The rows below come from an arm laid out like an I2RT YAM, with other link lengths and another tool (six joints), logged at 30 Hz.
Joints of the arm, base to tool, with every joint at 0 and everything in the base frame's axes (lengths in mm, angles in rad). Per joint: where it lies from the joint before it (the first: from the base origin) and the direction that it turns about. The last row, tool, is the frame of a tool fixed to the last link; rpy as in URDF.
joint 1: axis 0 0 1 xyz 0.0 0.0 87.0
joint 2: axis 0 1 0 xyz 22.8 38.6 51.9
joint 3: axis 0 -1 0 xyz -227.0 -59.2 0.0
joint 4: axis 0 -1 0 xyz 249.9 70.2 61.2
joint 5: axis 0 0 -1 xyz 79.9 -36.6 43.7
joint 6: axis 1 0 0 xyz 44.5 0.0 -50.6
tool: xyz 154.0 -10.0 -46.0 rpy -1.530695 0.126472 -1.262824
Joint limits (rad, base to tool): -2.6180..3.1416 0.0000..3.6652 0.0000..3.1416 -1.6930..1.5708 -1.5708..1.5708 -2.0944..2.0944
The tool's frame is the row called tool.
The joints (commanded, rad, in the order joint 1, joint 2, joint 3, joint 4, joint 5, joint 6), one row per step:
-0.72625, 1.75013, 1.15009, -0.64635, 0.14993, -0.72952
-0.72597, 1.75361, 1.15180, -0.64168, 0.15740, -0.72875
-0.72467, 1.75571, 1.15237, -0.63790, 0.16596, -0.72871
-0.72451, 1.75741, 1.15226, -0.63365, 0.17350, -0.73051
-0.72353, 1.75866, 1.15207, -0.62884, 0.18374, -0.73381
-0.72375, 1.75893, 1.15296, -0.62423, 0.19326, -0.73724
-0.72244, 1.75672, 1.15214, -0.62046, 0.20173, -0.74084
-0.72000, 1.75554, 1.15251, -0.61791, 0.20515, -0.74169
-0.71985, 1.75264, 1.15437, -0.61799, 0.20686, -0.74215
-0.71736, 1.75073, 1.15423, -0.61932, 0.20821, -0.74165
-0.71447, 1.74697, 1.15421, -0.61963, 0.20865, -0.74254
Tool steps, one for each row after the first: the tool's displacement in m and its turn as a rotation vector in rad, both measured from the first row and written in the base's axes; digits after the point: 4 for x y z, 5 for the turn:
0.0000, -0.0018, 0.0001, -0.00711, 0.00228, -0.00283
-0.0001, -0.0032, 0.0003, -0.01467, 0.00595, -0.00433
-0.0005, -0.0047, 0.0005, -0.02186, 0.00945, -0.00493
-0.0009, -0.0066, 0.0010, -0.03176, 0.01445, -0.00423
-0.0011, -0.0090, 0.0022, -0.04237, 0.01768, -0.00445
-0.0012, -0.0106, 0.0036, -0.05221, 0.02034, -0.00270
-0.0003, -0.0111, 0.0045, -0.05746, 0.01964, -0.00071
0.0003, -0.0119, 0.0062, -0.06180, 0.01735, -0.00084
0.0007, -0.0114, 0.0068, -0.06300, 0.01762, 0.00072
0.0018, -0.0111, 0.0081, -0.06570, 0.01553, 0.00419

